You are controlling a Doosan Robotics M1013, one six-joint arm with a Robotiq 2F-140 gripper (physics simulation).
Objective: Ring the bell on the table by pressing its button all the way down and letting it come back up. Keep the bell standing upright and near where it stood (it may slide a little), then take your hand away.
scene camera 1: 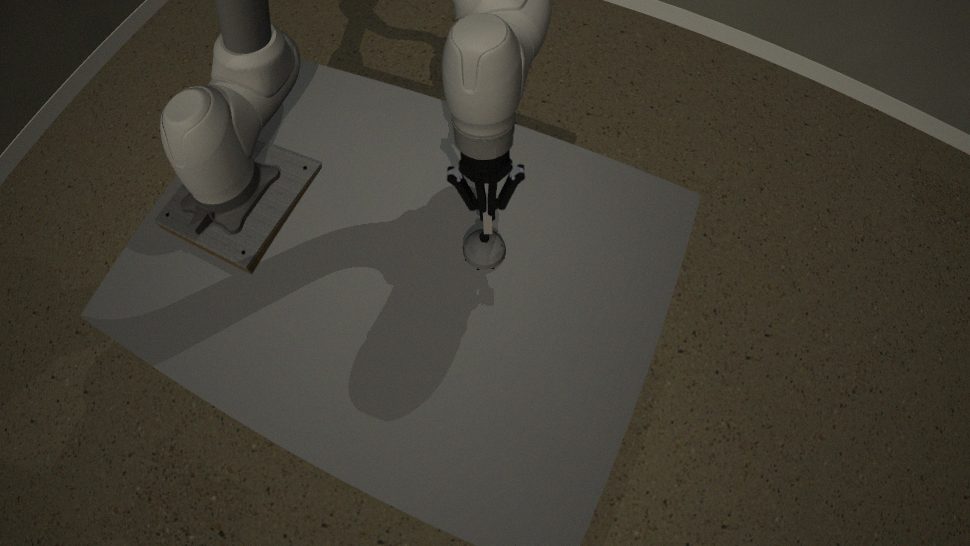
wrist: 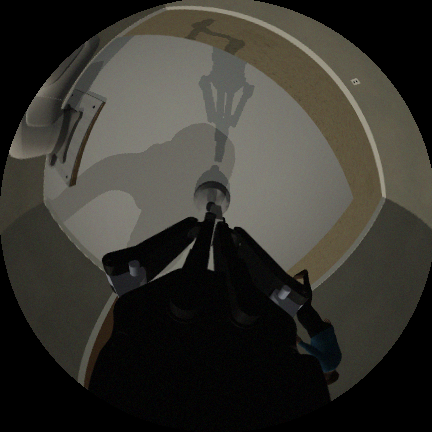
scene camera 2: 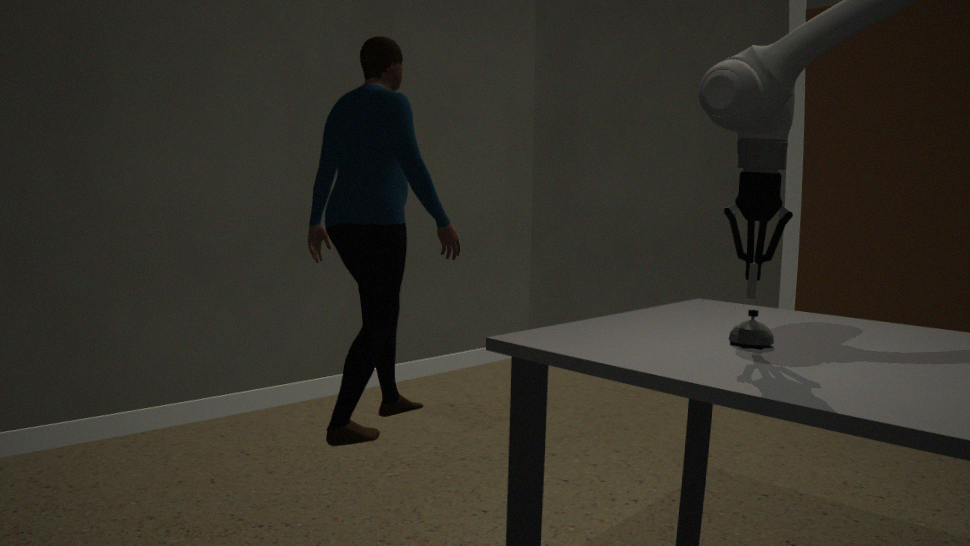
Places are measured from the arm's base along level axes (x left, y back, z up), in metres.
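Pixels of known places: gripper, between the fingertips: (scene camera 1: 488,228) (wrist: 214,212) (scene camera 2: 750,297); arm's base, origin of its link: (scene camera 1: 230,191) (wrist: 63,131).
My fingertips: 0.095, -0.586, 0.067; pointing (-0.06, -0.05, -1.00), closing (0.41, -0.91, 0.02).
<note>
Ahead of a thing's pixels: the offset from my fingertips to its top centre, as dx, dy, dz. Level surfaces: height alone.
The bell @(-0.005, +0.005, -0.025) (scene camera 1: 483,254) (scene camera 2: 751,334) (wrist: 212,195) is a silvery dome with a dark rim at its foot. It stands upright on the grey table @(dz -0.092) (scene camera 1: 556,406) (scene camera 2: 610,345) (wrist: 280,165). Its small black button @(-0.005, +0.005, -0.025) (scene camera 1: 483,237) (scene camera 2: 752,313) (wrist: 210,205) sits raised on top of the dome. My gripper (scene camera 1: 487,227) (scene camera 2: 751,291) is shut, with its pale fingertips together and nothing between them, and points straight down. In the second scene view the fingertips are directly above the button, with a small gap between them. In the wrist view the fingers partly cover the near side of the bell.
The arm's base plate (scene camera 1: 285,176) (wrist: 90,117) is fixed at one corner of the table. The arm's shadow falls across the table top around the bell. A person in a blue top (scene camera 2: 369,156) (wrist: 327,347) stands on the floor away from the table.
</note>
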